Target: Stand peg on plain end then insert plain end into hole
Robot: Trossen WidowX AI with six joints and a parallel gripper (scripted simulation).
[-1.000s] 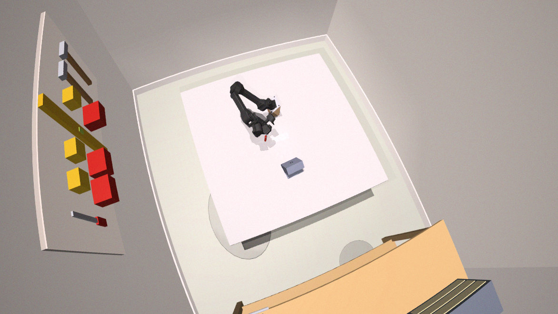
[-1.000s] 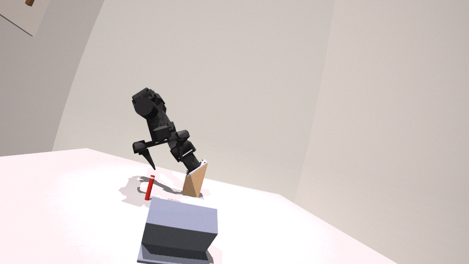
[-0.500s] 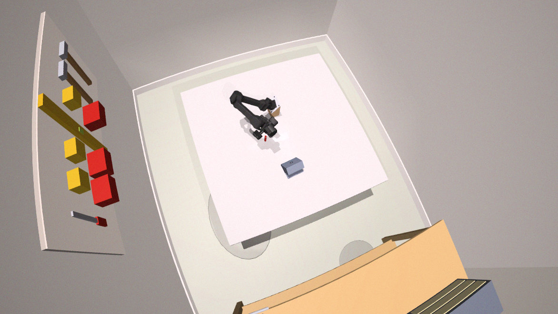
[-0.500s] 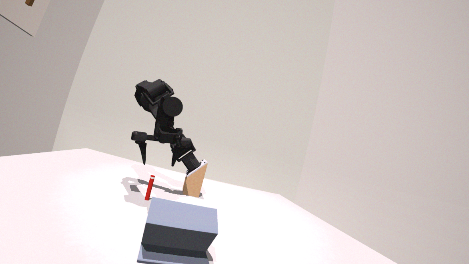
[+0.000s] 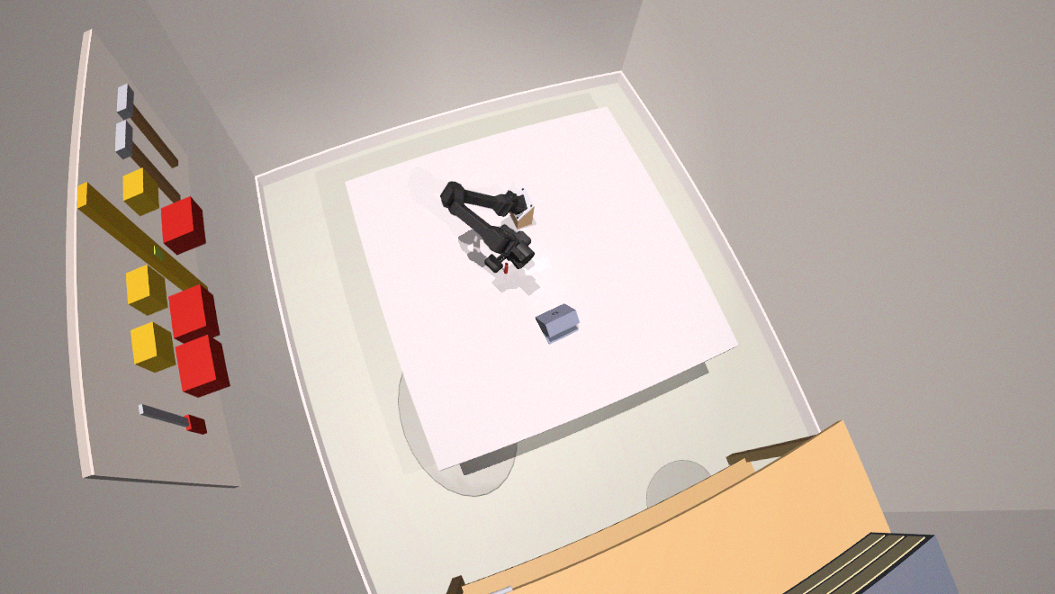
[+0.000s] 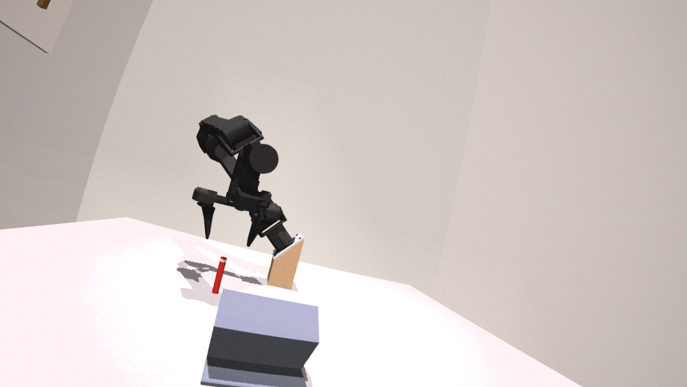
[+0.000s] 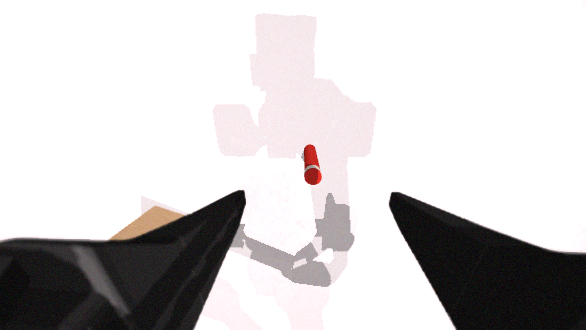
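My gripper tip is 6 cm above the peg. From my gripper tip the other things lie so: sloped panel (25 cm ahead, 13 cm to the left, 7 cm below).
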